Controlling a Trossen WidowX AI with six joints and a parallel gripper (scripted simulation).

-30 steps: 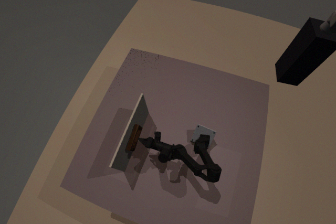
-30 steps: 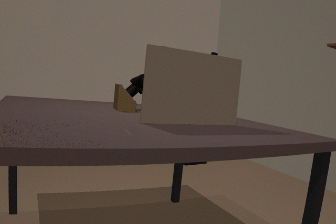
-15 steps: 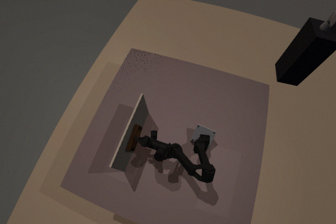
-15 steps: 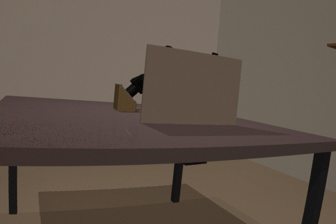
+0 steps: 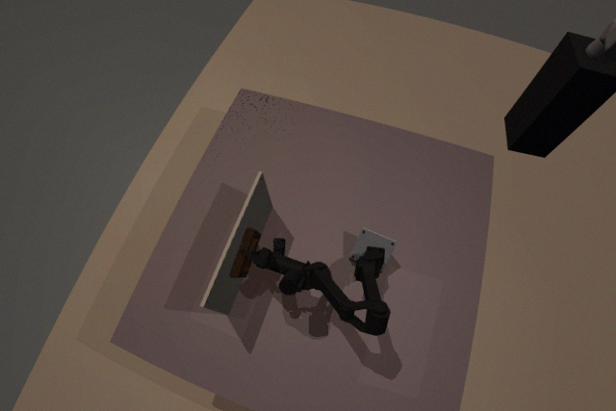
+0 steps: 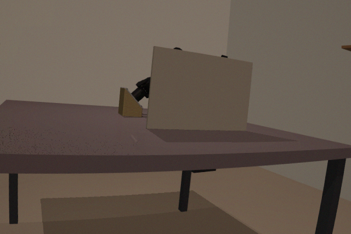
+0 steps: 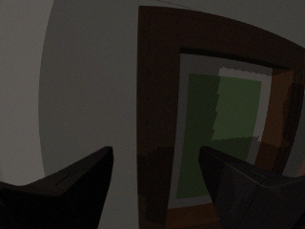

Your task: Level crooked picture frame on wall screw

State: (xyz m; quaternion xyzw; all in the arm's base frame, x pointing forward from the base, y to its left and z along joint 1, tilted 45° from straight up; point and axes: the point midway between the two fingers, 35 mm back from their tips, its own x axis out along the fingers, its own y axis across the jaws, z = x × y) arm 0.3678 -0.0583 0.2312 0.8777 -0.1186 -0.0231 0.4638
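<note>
The picture frame lies 10 mm ahead of my gripper tip, 10 mm to the right of it and 50 mm below it. Round my gripper tip: wall panel: 20 mm ahead, 20 mm to the right, 60 mm below.
</note>
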